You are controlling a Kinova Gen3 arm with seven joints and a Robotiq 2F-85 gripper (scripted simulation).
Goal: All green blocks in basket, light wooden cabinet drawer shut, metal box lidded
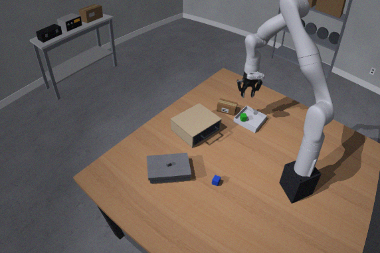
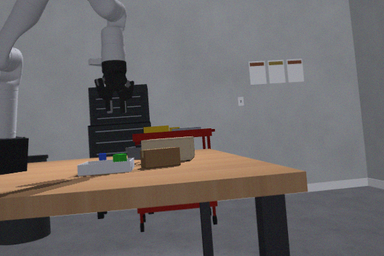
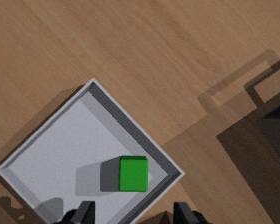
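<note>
My hand is 53 cm to the right of the grey lid, 14 cm above it and 7 cm short of it. The rest, counted from my hand: cardboard box 15 cm below, 12 cm ahead, 2 cm to the right; then drawer 23 cm to the left, 15 cm below, 14 cm ahead; then white basket 18 cm below, 3 cm to the right, 3 cm behind.
</note>
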